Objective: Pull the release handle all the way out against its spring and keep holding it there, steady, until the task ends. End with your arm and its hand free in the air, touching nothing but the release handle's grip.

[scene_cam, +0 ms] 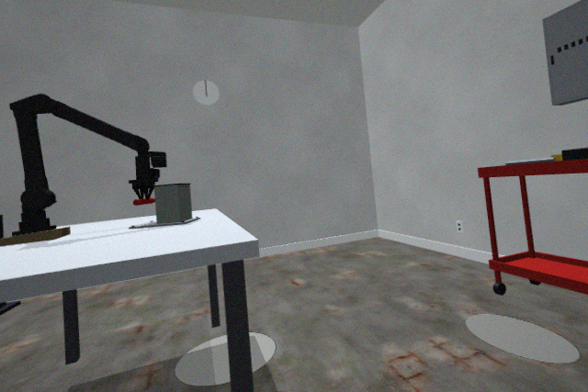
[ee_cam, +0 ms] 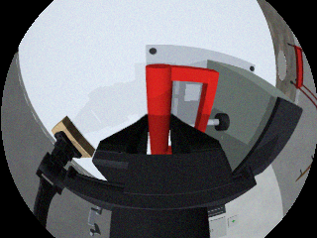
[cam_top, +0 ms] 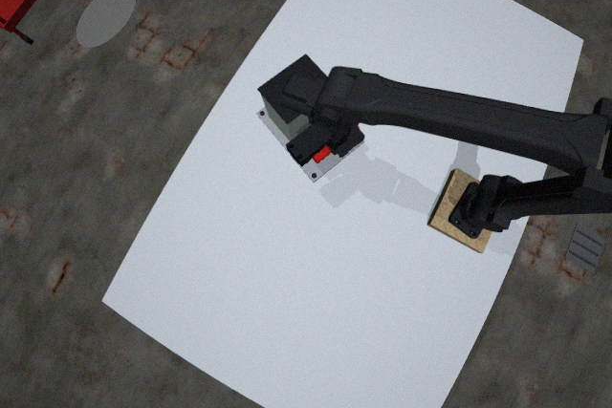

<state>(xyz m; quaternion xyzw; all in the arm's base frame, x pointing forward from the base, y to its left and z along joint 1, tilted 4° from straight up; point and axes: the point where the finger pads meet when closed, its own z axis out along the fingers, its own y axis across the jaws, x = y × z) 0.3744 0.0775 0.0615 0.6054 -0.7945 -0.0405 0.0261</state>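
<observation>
Right now my hand is 5 cm short of the release handle, 2 cm to the left of it and 1 cm above it. From my hand the other things lie so: baseplate: 11 cm below, 9 cm ahead, 3 cm to the right.
</observation>
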